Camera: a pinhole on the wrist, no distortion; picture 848 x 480 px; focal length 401.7 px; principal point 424.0 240.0 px. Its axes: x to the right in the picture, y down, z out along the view. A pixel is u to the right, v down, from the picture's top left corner.
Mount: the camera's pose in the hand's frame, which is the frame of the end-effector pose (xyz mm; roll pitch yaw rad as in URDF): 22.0 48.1 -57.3 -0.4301 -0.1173 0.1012
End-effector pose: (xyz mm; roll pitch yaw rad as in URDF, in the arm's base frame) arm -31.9 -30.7 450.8 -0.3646 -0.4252 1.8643
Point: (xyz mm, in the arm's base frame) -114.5 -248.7 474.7
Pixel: 159 188
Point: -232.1 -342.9 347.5
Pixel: 73 443
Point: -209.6 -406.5 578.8
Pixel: 249 208
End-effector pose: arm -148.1 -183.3 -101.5 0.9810 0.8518 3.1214
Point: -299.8 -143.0 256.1
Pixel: 281 340
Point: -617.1 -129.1 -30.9
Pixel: 756 347
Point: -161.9 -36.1 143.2
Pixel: 199 109
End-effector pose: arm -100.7 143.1 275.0 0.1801 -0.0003 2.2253
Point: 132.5 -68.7 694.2
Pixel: 190 61
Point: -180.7 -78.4 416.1
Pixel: 235 404
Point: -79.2 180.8 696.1
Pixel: 471 44
